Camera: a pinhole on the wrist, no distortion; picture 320 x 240 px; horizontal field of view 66.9 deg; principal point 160.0 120.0 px. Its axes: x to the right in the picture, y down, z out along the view. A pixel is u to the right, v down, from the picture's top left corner.
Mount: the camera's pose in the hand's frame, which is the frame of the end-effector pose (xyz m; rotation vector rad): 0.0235 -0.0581 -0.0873 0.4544 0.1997 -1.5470
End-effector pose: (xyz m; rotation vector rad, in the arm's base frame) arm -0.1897 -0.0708 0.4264 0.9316 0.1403 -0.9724
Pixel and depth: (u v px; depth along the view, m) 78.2 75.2 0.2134
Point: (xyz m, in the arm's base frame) -0.3145 -0.1484 0.4838
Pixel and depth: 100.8 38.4 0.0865
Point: -0.2545 -0.0705 0.3882
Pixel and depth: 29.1 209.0 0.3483
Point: -0.2532 -0.3711 0.5637
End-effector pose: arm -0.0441 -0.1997 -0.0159 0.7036 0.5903 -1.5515
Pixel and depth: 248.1 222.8 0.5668
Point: -0.5688 -0.5474 0.0957
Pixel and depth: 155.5 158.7 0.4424
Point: -0.3060 -0.4295 0.1813
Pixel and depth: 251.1 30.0 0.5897
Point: -0.5499 -0.1943 0.3908
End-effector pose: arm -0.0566 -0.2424 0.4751 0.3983 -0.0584 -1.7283
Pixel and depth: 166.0 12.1 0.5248
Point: -0.3745 0.0289 0.7944
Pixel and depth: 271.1 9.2 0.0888
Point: -0.1660 -0.1826 0.4203
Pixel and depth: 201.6 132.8 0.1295
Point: -0.1881 -0.2301 0.4591
